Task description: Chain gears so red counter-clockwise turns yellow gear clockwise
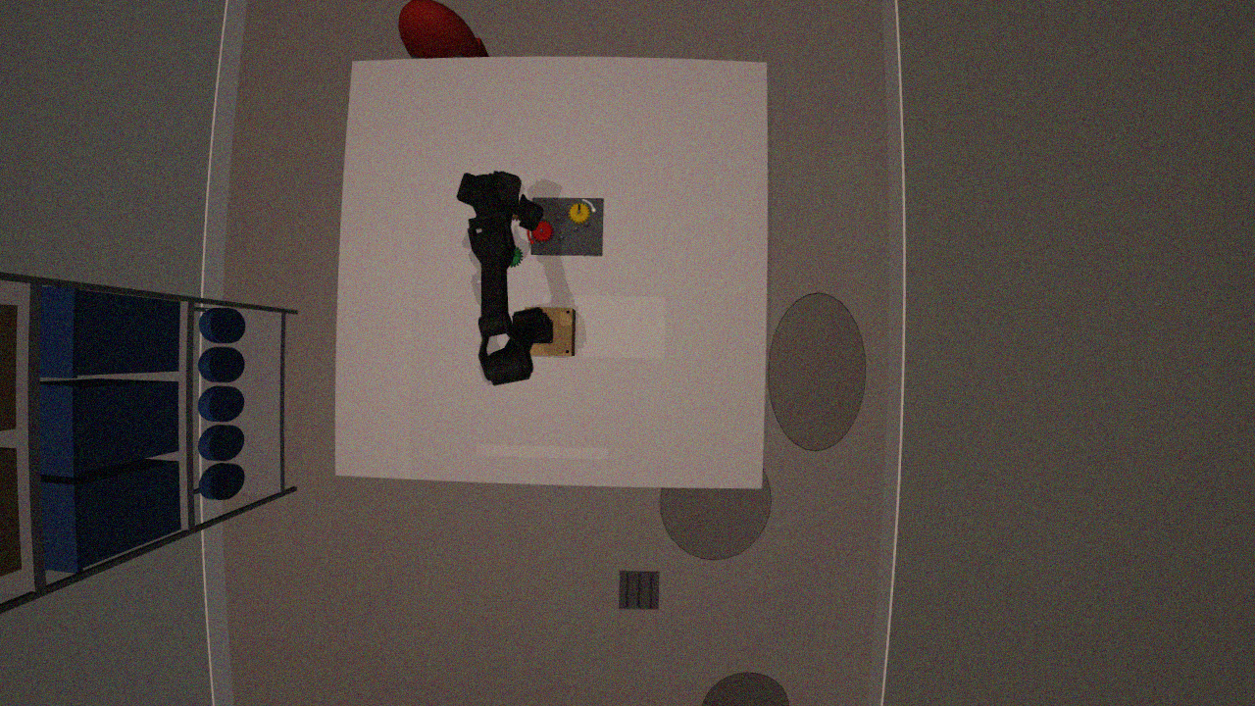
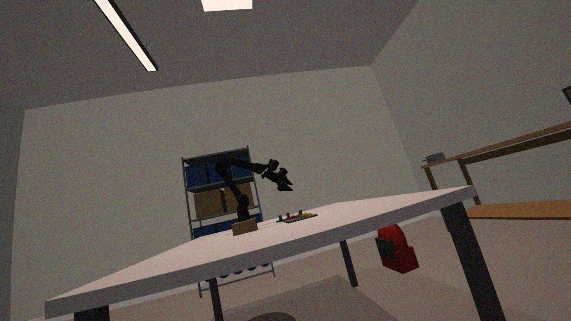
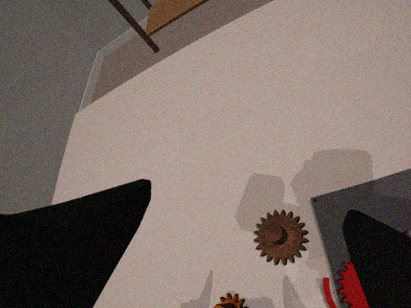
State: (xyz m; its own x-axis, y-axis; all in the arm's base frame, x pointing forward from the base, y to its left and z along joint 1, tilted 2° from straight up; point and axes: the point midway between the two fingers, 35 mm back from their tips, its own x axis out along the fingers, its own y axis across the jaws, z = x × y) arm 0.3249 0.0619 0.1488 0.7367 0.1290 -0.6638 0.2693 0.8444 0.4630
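Right now the green gear is 120 mm behind my gripper tip, 40 mm to the left of it and 180 mm below it. From my gripper tip the other things lie so: brown gear 20 mm ahead, 30 mm to the left, 180 mm below; then red gear 50 mm behind, 50 mm to the right, 180 mm below; then red arrow 60 mm behind, 20 mm to the right, 190 mm below.
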